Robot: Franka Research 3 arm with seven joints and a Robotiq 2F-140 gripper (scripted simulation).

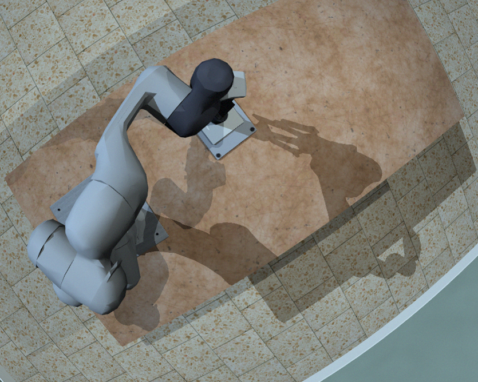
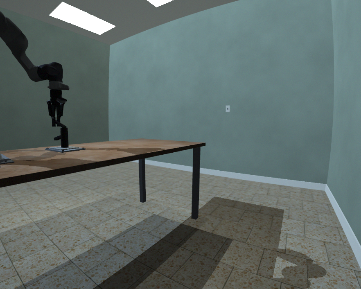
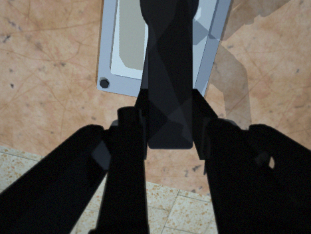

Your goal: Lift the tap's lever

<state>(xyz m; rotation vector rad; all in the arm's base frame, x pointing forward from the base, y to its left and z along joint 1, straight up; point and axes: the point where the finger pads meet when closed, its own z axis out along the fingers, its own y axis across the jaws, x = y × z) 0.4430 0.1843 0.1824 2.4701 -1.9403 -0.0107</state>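
The lever lies 1 cm ahead of my hand, 3 cm to the right of it and 1 cm below it. From my hand the other things lie so: base plate: 2 cm ahead, 8 cm to the right, 18 cm below.
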